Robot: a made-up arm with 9 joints. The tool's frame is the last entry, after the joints. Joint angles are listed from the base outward. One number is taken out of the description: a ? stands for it. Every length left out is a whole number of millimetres.
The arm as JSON. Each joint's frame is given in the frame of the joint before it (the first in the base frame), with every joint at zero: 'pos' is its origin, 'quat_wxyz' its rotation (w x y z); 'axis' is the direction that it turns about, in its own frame. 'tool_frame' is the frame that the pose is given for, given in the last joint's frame.
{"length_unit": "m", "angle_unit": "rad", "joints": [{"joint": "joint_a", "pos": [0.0, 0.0, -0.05], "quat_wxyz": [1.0, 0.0, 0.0, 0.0], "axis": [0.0, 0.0, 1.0]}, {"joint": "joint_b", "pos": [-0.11, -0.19, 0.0], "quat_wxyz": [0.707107, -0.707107, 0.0, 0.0], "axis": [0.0, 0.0, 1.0]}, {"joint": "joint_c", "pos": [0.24, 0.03, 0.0], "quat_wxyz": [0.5, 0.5, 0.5, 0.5], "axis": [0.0, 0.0, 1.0]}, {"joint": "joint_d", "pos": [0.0, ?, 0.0], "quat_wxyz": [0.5, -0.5, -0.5, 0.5], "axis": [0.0, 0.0, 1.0]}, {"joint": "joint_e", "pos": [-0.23, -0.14, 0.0], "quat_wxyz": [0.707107, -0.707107, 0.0, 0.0], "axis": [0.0, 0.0, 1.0]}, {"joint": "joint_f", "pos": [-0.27, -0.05, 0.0], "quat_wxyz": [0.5, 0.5, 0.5, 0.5], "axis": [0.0, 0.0, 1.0]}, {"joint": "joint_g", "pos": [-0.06, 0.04, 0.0], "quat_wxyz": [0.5, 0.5, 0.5, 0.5], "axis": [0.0, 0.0, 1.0]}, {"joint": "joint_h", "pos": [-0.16, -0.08, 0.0], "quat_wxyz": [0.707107, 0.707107, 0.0, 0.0], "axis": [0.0, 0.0, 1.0]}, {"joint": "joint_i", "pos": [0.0, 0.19, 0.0], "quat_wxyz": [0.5, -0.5, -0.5, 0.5], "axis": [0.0, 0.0, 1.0]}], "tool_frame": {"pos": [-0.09, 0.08, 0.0], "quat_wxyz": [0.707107, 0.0, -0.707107, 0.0]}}
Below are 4 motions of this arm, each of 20 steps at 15 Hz.
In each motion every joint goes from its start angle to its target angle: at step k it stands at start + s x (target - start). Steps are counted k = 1, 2, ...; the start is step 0. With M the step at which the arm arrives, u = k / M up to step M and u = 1 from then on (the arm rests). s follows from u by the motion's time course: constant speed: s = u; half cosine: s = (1 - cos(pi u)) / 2; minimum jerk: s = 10 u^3 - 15 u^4 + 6 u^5.
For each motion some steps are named. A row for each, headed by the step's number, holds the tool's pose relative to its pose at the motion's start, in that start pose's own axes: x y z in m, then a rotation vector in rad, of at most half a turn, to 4 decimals.
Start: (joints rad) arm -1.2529 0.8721 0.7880 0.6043 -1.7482 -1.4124 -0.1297 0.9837 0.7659
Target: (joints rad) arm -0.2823 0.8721 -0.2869 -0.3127 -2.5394 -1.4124 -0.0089 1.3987 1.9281
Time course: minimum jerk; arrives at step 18
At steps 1, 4, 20:
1: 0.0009 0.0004 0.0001 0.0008 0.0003 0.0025
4: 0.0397 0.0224 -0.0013 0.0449 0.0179 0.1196
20: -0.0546 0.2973 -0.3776 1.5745 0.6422 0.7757

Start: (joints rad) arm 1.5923 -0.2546 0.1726 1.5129 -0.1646 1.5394 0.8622 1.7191 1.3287
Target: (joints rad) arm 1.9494 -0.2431 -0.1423 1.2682 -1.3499 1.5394 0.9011 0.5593 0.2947
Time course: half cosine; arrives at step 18
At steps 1, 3, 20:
1: -0.0008 -0.0027 -0.0054 0.0014 0.0025 -0.0096
3: -0.0072 -0.0217 -0.0476 0.0121 0.0277 -0.0835
20: -0.1107 0.0944 -0.5771 0.1742 1.2517 -0.4742

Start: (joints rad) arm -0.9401 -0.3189 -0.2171 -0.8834 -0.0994 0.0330 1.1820 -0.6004 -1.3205
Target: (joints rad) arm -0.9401 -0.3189 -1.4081 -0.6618 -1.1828 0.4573 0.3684 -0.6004 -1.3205
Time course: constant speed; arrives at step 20
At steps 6, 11, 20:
6: -0.0691 -0.0334 0.0677 -0.1039 -0.3799 0.1057
11: -0.1492 -0.0538 0.1137 -0.2689 -0.7112 0.1626
20: -0.3193 -0.0571 0.1485 -0.7433 -1.2433 0.2238

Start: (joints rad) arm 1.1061 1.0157 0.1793 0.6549 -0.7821 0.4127 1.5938 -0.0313 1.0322
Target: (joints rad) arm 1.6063 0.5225 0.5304 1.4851 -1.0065 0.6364 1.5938 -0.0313 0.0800
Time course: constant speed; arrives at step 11
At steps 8, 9, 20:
8: -0.4028 0.4322 -0.4176 -1.4463 0.0276 0.7669
9: -0.4704 0.4327 -0.4793 -1.6362 -0.0189 0.8732
20: -0.5992 0.3964 -0.5937 -2.0123 -0.1513 1.0925

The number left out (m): -0.03
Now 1 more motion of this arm.
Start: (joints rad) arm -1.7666 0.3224 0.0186 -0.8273 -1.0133 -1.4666 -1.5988 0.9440 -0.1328
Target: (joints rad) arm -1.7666 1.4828 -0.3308 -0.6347 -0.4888 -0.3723 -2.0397 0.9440 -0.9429
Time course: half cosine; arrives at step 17
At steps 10, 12, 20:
10: 0.0415 0.0471 0.1432 1.0625 0.4876 -0.0926
12: 0.0770 0.0218 0.1715 1.3155 0.6712 -0.1320
20: 0.1260 -0.0140 0.1724 1.6034 0.9237 -0.1735

